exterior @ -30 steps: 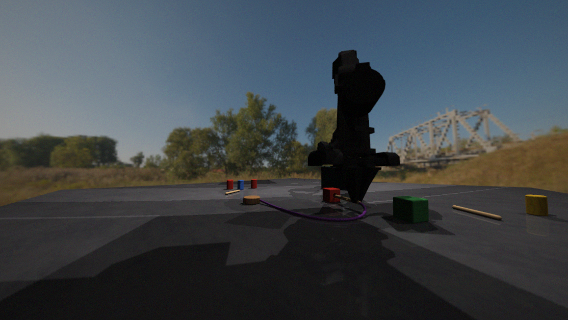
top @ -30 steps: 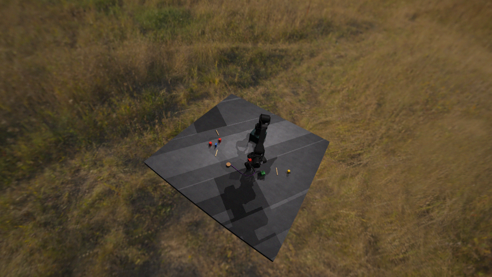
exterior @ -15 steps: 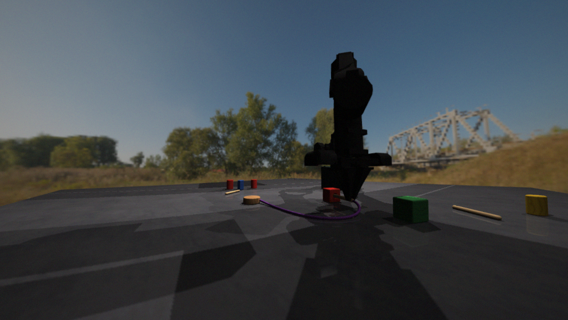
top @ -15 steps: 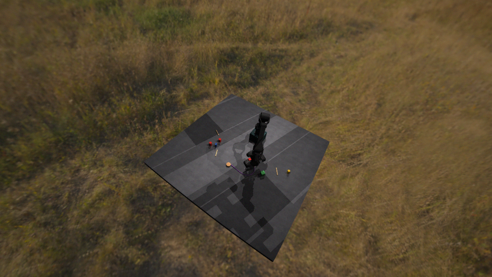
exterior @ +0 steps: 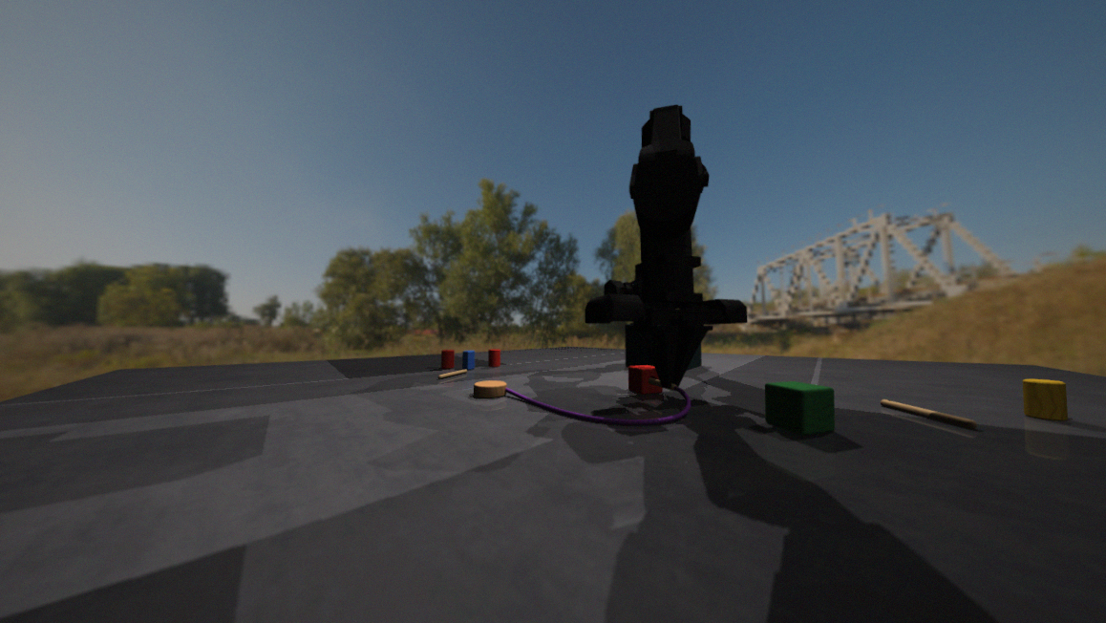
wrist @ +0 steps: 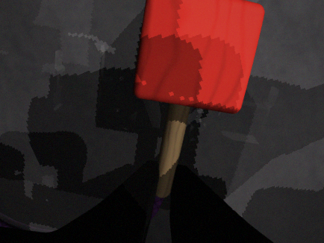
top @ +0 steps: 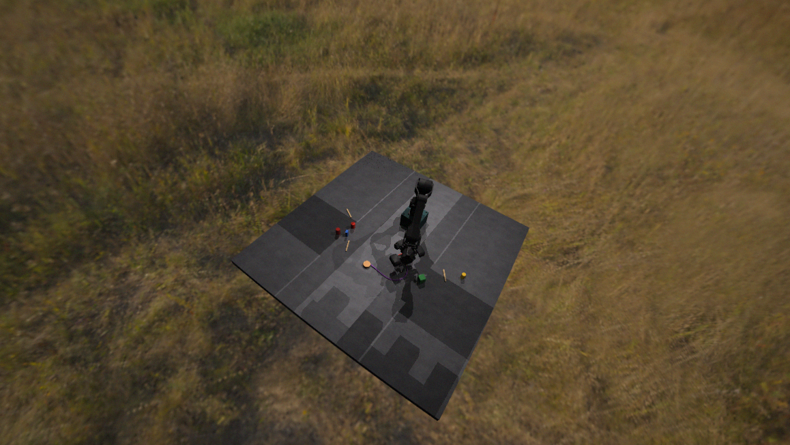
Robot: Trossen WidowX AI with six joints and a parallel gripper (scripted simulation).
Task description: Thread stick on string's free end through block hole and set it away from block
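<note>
My gripper tip is 1 cm past the thin wooden stick and 1 cm to the left of it. The rest, counted from my gripper tip: red block 3 cm behind, 4 cm to the right; round wooden button 9 cm ahead, 19 cm to the right, 1 cm below; green block 5 cm ahead, 11 cm to the left.
</note>
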